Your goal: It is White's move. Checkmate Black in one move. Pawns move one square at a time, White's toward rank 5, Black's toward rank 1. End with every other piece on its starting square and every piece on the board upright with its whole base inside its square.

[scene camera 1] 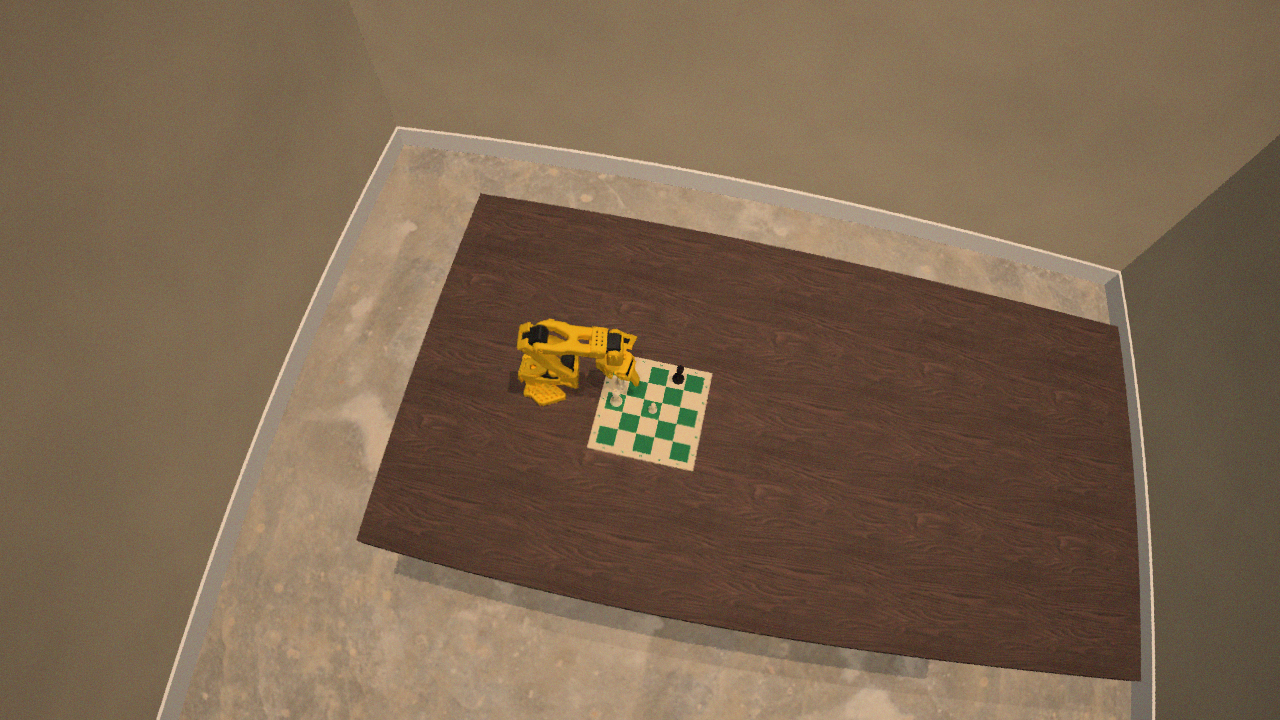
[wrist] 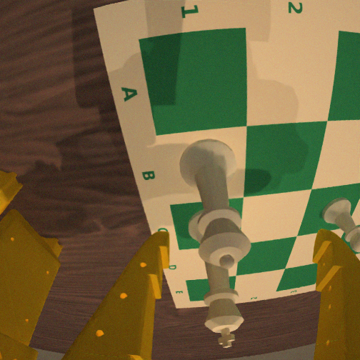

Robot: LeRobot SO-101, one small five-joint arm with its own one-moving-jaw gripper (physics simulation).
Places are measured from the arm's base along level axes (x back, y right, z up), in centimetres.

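Where they show: hand, its tool point: point(scene camera 1: 612, 377); arm's base, origin of its link: point(scene camera 1: 557, 383).
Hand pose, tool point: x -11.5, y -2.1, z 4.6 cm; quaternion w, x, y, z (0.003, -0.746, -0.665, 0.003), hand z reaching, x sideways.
Things, the pixels of their centre, and the offset from my tool point. Level surfaces: height alone.
- board, middle of its body: point(scene camera 1: 651, 410) dy +3.8, dx -9.1, dz -4.3 cm
- white queen, middle of its body: point(scene camera 1: 620, 379) dy -0.4, dx -1.7, dz -1.4 cm
- white king, middle of its body: point(scene camera 1: 616, 395) dy +3.5, dx -1.6, dz -0.8 cm
- white pawn, middle of its body: point(scene camera 1: 653, 406) dy +3.7, dx -9.4, dz -2.4 cm
- dark wooden table, height of its surface: dz -4.6 cm
The board point(scene camera 1: 662, 447) point(wrist: 137, 120) lies on the table. A white queen point(scene camera 1: 617, 384) point(wrist: 213, 190) stands upright on B1. The white king point(scene camera 1: 615, 400) point(wrist: 224, 318) stands behind it on C1, partly hidden in the wrist view. A white pawn point(scene camera 1: 652, 408) point(wrist: 338, 212) stands on C3. A black piece, seemingly the king, point(scene camera 1: 678, 377) stands on A4. My gripper point(scene camera 1: 627, 383) point(wrist: 242, 233) is open and empty. In the wrist view its jaws are wide apart, with the queen's and king's heads showing in the gap and no contact visible.
The dark wooden table point(scene camera 1: 850, 447) point(wrist: 30, 100) surrounds the board. The arm's base point(scene camera 1: 546, 371) stands on the table at the rank 1 side of the board. The queen and king stand close together; the pawn is two squares from the king.
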